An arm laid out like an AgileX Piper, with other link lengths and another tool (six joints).
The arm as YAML. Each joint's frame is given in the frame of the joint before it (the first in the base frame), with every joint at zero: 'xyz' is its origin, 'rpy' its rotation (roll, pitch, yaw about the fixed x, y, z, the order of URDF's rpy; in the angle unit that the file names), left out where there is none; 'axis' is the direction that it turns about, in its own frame. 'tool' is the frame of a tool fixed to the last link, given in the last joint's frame.
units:
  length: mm
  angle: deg
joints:
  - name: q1
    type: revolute
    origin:
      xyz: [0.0, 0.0, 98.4]
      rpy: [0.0, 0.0, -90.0]
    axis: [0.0, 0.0, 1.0]
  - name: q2
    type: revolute
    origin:
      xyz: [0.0, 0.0, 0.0]
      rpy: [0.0, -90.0, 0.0]
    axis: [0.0, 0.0, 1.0]
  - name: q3
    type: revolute
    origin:
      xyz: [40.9, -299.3, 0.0]
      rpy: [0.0, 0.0, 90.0]
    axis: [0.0, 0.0, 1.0]
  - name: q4
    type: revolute
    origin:
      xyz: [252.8, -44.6, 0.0]
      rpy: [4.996, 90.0, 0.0]
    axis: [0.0, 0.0, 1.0]
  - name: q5
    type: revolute
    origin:
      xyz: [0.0, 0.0, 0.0]
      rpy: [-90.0, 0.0, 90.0]
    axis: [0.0, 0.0, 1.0]
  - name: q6
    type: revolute
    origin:
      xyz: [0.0, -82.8, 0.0]
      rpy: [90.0, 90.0, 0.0]
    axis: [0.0, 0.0, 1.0]
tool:
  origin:
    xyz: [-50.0, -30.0, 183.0]
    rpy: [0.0, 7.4, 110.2]
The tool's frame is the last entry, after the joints.
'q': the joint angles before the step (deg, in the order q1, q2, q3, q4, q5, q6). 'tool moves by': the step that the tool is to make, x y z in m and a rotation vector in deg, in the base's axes. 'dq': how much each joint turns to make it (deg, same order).
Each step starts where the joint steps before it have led.
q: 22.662 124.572 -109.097 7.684 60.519 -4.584
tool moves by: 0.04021 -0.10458 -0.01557 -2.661 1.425 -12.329
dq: -9.954 0.109 1.759 -3.148 0.001 3.172
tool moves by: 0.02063 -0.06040 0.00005 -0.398 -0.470 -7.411
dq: -5.878 0.000 0.036 -1.027 -0.542 1.802
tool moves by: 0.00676 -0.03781 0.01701 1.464 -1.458 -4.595
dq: -4.376 -2.193 1.131 1.414 -0.504 -0.113
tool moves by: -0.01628 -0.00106 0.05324 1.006 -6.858 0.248
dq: -0.529 -10.221 8.953 1.542 -5.507 -1.739
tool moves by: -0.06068 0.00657 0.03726 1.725 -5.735 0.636
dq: 0.221 -16.306 19.065 3.010 -8.372 -2.469
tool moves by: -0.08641 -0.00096 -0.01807 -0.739 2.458 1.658
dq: 0.002 -13.751 18.042 0.679 -1.536 -2.440
